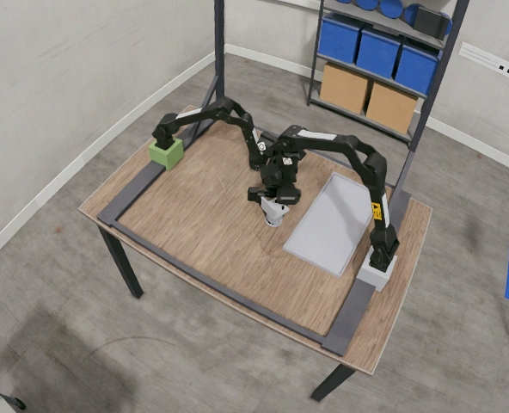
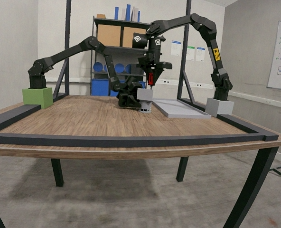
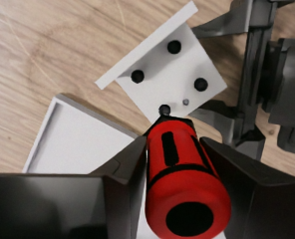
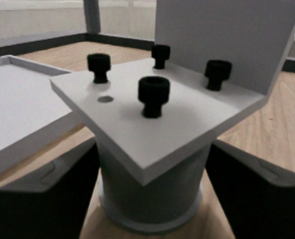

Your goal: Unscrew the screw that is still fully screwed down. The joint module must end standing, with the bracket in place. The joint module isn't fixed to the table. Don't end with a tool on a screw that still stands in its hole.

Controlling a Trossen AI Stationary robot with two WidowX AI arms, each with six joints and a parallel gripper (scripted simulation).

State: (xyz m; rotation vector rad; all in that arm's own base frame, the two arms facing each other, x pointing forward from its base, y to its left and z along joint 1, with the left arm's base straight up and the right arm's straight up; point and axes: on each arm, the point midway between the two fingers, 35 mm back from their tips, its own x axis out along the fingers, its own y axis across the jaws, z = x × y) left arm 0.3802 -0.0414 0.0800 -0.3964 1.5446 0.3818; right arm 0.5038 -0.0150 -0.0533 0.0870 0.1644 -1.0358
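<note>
Right now my left hand is 10 mm short of the grey bracket, 20 mm to the left of it and 90 mm above it. From my left hand the other things lie so: grey joint module: 10 mm ahead, 20 mm to the right, 140 mm below; red screwdriver: 30 mm below; shallow grey tray: 120 mm behind, 170 mm to the left, 160 mm below.
The grey joint module lies 20 mm to the left of my right hand and 20 mm ahead of it. Round my right hand: grey bracket: 40 mm above, 20 mm to the left, 20 mm ahead; then red screwdriver: 100 mm above, 40 mm to the left, 10 mm ahead; then shallow grey tray: 210 mm to the left, 100 mm behind, 30 mm below.
</note>
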